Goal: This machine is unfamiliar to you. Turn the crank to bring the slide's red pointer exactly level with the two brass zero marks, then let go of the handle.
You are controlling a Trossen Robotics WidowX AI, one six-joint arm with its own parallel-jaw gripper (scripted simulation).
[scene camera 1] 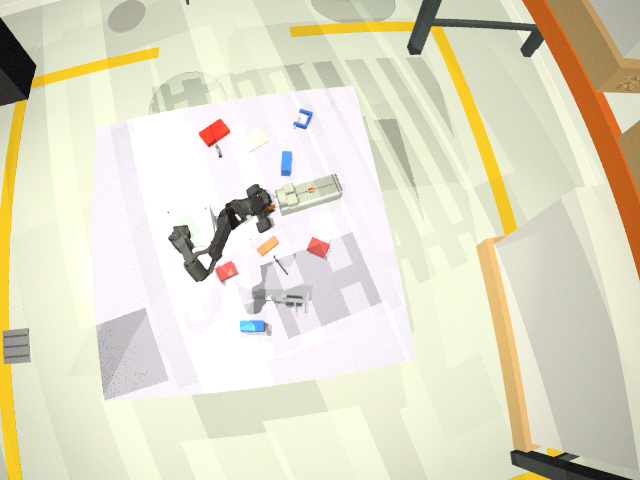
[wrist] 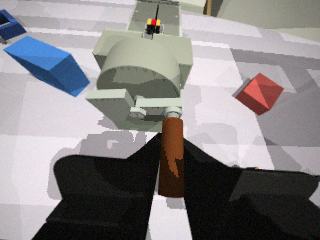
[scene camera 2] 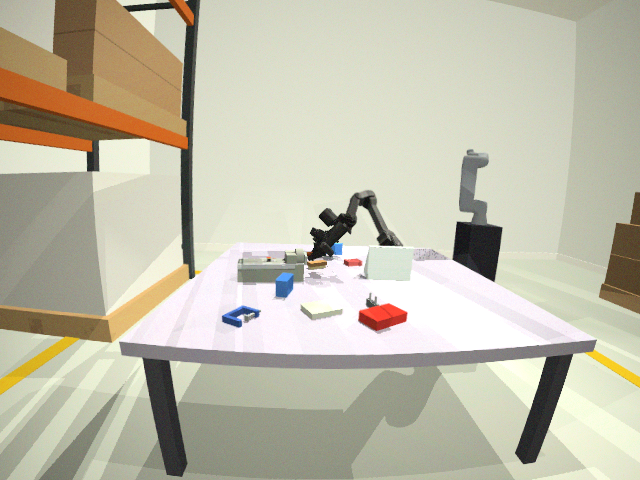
Scene:
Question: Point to a brown crank handle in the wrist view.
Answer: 171,172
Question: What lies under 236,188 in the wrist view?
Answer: My gripper.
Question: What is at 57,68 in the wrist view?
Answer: A blue block.

